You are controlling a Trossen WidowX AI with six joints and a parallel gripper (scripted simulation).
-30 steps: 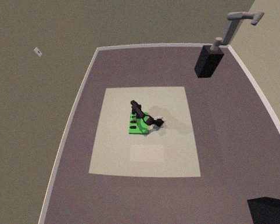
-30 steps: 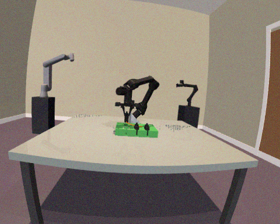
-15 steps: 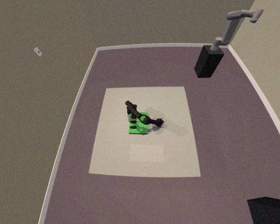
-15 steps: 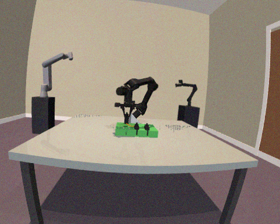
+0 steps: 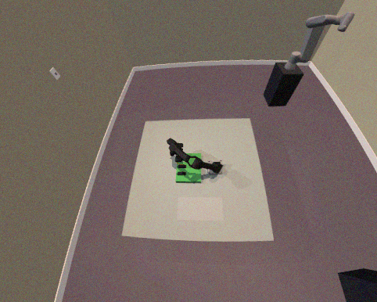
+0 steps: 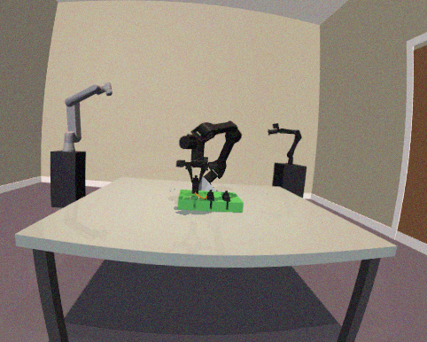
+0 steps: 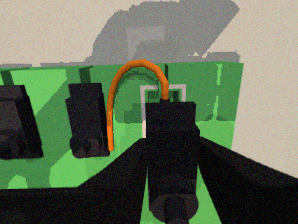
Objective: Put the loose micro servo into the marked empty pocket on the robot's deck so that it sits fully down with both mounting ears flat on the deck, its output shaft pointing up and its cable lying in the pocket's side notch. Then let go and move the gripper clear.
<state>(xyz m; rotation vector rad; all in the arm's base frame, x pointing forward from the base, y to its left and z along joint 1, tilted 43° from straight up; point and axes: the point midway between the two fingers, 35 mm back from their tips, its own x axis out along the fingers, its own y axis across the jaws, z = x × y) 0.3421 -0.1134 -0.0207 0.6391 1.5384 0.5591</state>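
Now: gripper tip 11 cm past the deck, 10 cm above it and 8 cm to the right of it.
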